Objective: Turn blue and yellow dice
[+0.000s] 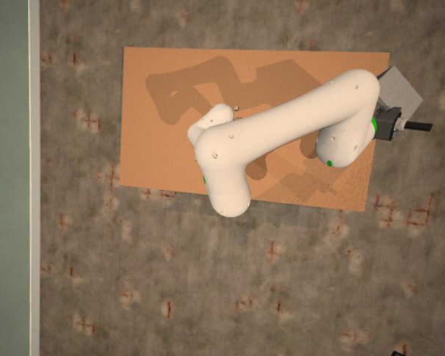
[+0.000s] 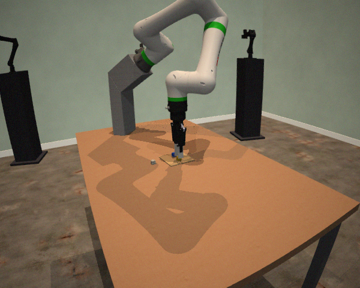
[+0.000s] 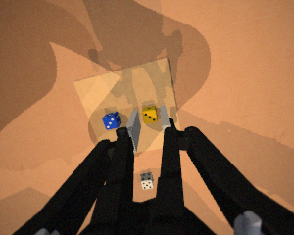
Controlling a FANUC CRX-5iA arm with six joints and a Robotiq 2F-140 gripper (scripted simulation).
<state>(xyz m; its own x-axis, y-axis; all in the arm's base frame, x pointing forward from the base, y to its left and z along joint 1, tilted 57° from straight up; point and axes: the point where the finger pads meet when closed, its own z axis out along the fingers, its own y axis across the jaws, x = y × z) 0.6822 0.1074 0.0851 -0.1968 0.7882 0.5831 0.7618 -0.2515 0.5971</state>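
The yellow die lies 4 cm below my hand. The rest, counted from my hand: blue die 6 cm behind, 2 cm to the right, 4 cm below; then white die 13 cm to the right, 5 cm below; then tan mat 3 cm behind, 1 cm to the right, 5 cm below.
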